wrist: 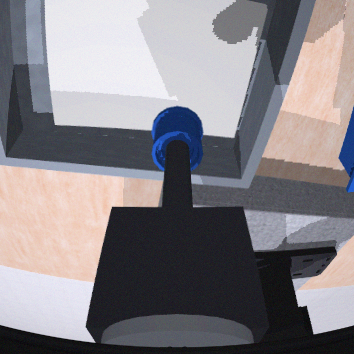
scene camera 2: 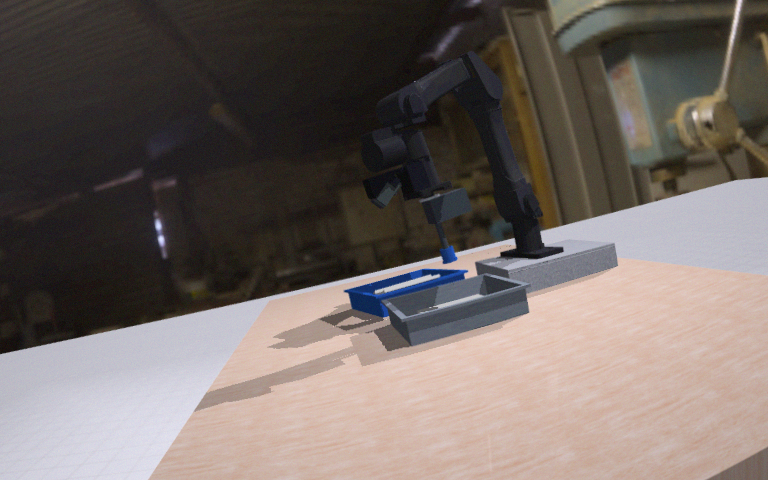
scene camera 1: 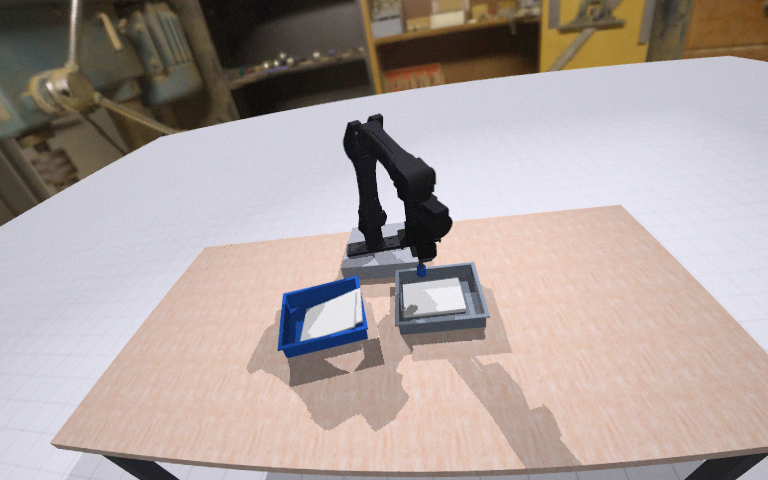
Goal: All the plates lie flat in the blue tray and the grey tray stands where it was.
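Seen in the pictures: hand, tool point: (wrist: 176,129) (scene camera 2: 450,261) (scene camera 1: 421,273); arm's base, link origin: (wrist: 264,264) (scene camera 2: 530,254) (scene camera 1: 375,246).
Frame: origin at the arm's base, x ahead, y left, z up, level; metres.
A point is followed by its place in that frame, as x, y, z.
Note:
My suction cup (scene camera 1: 421,271) (scene camera 2: 448,254) (wrist: 177,122) is blue, off and bare. It hangs above the grey tray (scene camera 1: 441,326) @[0.371, 0.150, -0.034] (scene camera 2: 470,324) @[0.282, 0.278, -0.045] (wrist: 75,169) @[0.163, 0.216, -0.005], near its side toward the arm's base, apart from the white plate (scene camera 1: 438,295) @[0.251, 0.167, -0.038] (scene camera 2: 457,302) @[0.231, 0.091, -0.039] (wrist: 100,65) @[0.248, 0.189, -0.039] inside. That plate looks flat; whether another lies under it is hidden. The blue tray (scene camera 1: 328,344) @[0.364, -0.158, -0.039] (scene camera 2: 365,303) @[0.363, -0.155, -0.031] holds overlapping white plates (scene camera 1: 333,316) (scene camera 2: 410,283), turned askew. Their right end reaches close to the rim and looks raised. How many lie there is unclear.
The arm's grey base block (scene camera 1: 370,271) @[0.106, -0.027, -0.021] (scene camera 2: 589,263) @[-0.054, 0.160, -0.031] stands behind the trays. The blue tray is left of the grey tray in the first scene view, with a narrow gap of table between them. The tray walls stand up around the plates.

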